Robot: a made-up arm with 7 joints.
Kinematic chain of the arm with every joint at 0, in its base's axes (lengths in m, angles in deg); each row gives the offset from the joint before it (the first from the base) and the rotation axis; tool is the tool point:
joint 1: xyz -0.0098 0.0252 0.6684 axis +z
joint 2: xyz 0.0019 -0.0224 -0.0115 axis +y
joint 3: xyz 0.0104 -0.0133 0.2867 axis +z
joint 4: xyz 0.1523 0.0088 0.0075 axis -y
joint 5: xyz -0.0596 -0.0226 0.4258 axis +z
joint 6: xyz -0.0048 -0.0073 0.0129 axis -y
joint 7: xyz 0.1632 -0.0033 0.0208 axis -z
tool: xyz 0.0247 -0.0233 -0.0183
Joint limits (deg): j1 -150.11..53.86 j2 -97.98..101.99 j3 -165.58..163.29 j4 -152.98..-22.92 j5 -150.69..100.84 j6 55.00..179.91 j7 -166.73..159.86
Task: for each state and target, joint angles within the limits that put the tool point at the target. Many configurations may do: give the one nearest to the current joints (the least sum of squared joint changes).
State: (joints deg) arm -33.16 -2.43 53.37 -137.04 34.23 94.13 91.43
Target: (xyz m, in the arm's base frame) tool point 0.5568 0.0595 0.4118
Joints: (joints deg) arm -33.18 23.45 41.85 -131.49 33.32 96.60 88.26
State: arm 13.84 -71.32 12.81 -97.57 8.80 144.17 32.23
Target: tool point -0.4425 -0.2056 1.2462
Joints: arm 19.65 -97.98 5.79 -103.62 14.73 177.70 36.35
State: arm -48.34 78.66 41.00 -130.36 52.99 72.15 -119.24
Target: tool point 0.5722 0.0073 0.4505
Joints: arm -81.27 59.28 63.78 -124.86 53.95 55.70 -123.23
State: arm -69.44 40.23 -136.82 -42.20 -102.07 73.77 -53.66
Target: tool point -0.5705 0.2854 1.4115
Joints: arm -75.11 -2.39 -127.94 -48.06 -102.92 83.61 -48.85
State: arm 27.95 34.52 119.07 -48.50 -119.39 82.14 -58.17
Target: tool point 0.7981 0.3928 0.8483
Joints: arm -16.76 64.02 90.21 -59.64 -112.29 55.00 -63.60
